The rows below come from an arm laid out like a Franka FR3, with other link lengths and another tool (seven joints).
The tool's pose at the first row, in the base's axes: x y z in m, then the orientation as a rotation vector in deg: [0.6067 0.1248 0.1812 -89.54 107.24 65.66]
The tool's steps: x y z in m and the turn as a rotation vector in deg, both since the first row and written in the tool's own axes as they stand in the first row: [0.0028 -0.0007 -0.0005 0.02 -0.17 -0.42]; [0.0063 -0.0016 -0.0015 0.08 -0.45 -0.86]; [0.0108 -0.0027 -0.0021 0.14 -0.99 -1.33]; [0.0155 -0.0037 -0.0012 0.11 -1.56 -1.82]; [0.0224 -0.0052 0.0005 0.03 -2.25 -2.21]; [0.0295 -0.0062 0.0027 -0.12 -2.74 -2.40]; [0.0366 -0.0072 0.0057 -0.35 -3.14 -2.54]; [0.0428 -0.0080 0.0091 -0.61 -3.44 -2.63]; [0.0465 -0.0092 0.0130 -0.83 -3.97 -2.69]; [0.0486 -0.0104 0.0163 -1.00 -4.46 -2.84]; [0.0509 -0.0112 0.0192 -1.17 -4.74 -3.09]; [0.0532 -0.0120 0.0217 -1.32 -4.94 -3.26]
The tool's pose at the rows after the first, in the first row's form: [0.6067 0.1228 0.1791 -89.70 106.72 65.55]; [0.6068 0.1199 0.1767 -89.77 106.13 65.46]; [0.6068 0.1168 0.1732 -89.63 105.34 65.50]; [0.6064 0.1147 0.1688 -89.53 104.48 65.64]; [0.6057 0.1121 0.1621 -89.27 103.63 65.95]; [0.6044 0.1097 0.1551 -89.07 103.09 66.30]; [0.6030 0.1080 0.1476 -88.96 102.63 66.71]; [0.6016 0.1071 0.1407 -88.90 102.27 67.12]; [0.6011 0.1081 0.1353 -88.61 101.80 67.63]; [0.6011 0.1096 0.1315 -88.39 101.29 68.01]; [0.6008 0.1106 0.1278 -88.42 100.81 68.24]; [0.6005 0.1113 0.1244 -88.45 100.47 68.43]
